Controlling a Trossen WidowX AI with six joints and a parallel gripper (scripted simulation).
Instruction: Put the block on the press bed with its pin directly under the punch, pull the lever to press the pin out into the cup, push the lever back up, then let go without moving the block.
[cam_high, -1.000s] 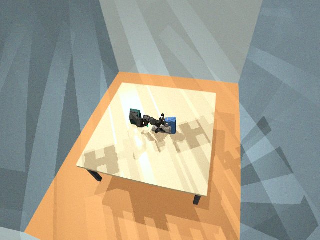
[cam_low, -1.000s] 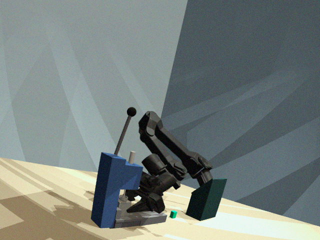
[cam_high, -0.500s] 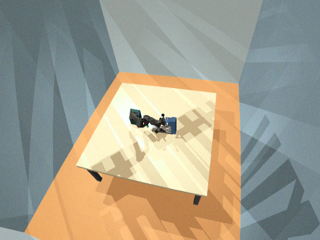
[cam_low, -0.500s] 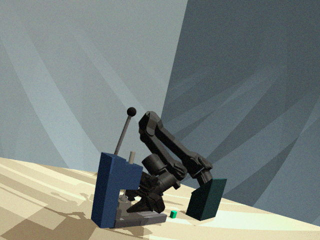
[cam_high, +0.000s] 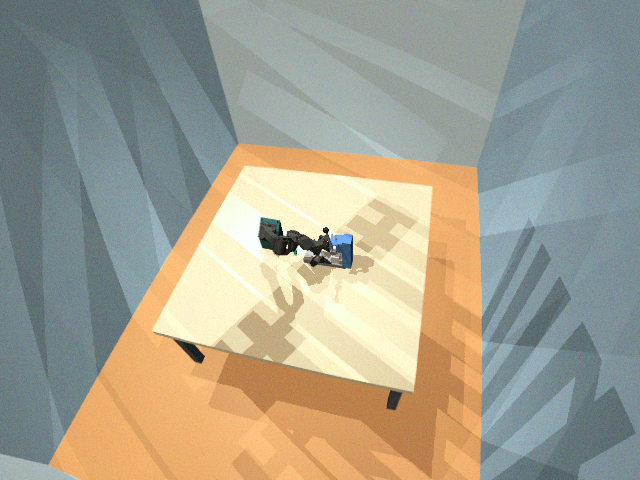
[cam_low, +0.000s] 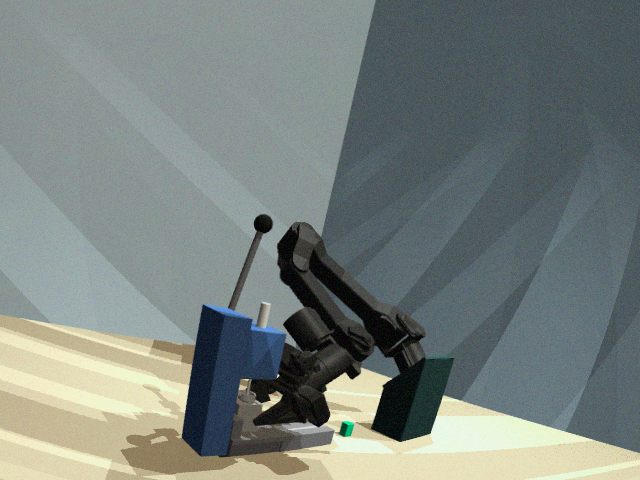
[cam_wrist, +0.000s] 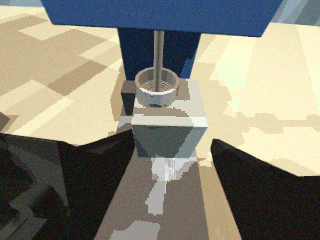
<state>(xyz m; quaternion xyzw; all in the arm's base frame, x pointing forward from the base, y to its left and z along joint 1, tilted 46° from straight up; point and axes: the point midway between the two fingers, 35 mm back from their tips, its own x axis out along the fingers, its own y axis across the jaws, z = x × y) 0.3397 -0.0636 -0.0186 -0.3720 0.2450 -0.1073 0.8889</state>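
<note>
The thin punch rod is 1 cm ahead of my gripper tip, 2 cm to the left of it and 10 cm above it. The rest, counted from my gripper tip: small grey piece: 2 cm ahead, 21 cm to the left, 4 cm below; then small green cube: 23 cm behind, 1 cm to the left, 3 cm below; then grey lever: 1 cm ahead, 5 cm to the right, 22 cm above.
</note>
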